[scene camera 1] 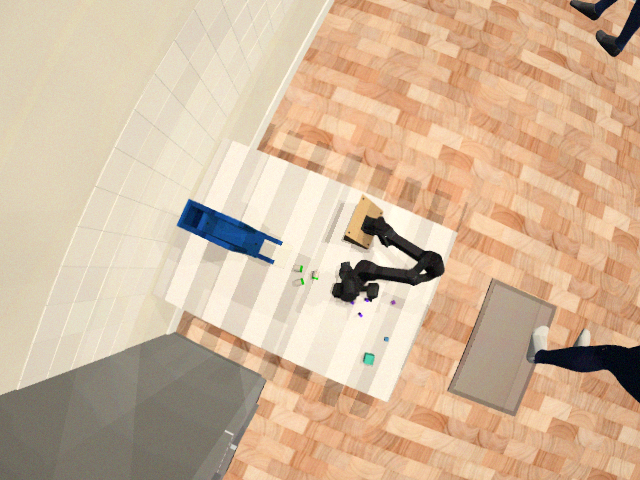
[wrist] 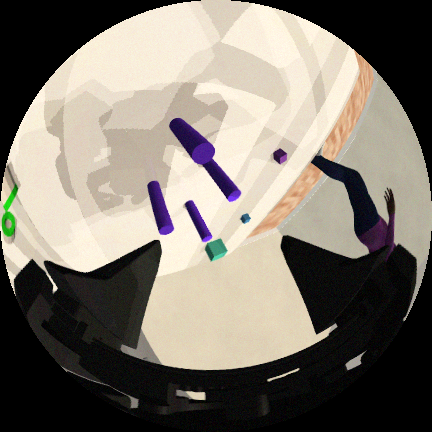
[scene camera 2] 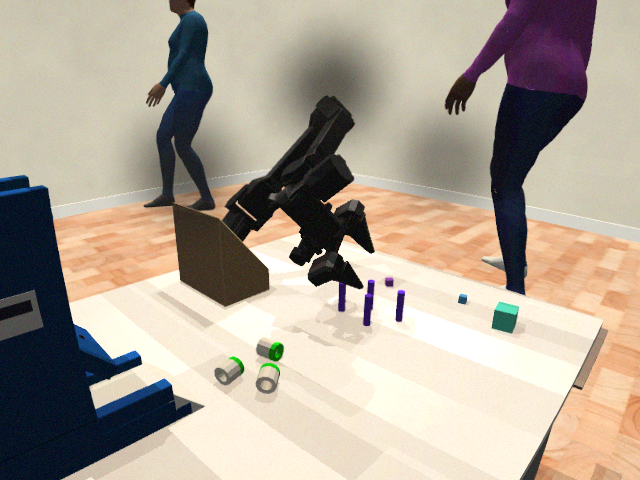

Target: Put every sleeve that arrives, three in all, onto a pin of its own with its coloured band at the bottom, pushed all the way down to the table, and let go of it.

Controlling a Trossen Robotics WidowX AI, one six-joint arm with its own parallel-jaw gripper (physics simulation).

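Observation:
Three pale grey sleeves with green bands lie on their sides on the table: one sleeve (scene camera 1: 315, 275) (scene camera 2: 267, 349) nearest the pins, a second sleeve (scene camera 1: 298, 268) (scene camera 2: 227, 370) and a third sleeve (scene camera 1: 299, 281) (scene camera 2: 267, 379). Green bands show at the wrist view's left edge. Four upright purple pins stand bare: one pin (scene camera 2: 341, 298) (wrist: 192, 140), another pin (scene camera 2: 367, 311) (wrist: 160, 209), a third pin (scene camera 2: 400, 305) (wrist: 198, 221) and a fourth pin (scene camera 2: 371, 289) (wrist: 221, 180). My gripper (scene camera 1: 357, 295) (scene camera 2: 367, 269) (wrist: 222, 244) is open and empty, tilted above the pins, away from the sleeves.
A blue chute (scene camera 1: 227, 233) (scene camera 2: 31, 248) has its forked end towards the sleeves. The arm's wedge-shaped base (scene camera 1: 356, 224) (scene camera 2: 222, 258) stands behind. A teal cube (scene camera 1: 368, 358) (scene camera 2: 505, 317) (wrist: 216, 249), a small blue cube (scene camera 1: 386, 338) (scene camera 2: 462, 298) (wrist: 245, 218) and a small purple cube (scene camera 1: 393, 302) (scene camera 2: 389, 281) (wrist: 280, 156) lie beyond the pins.

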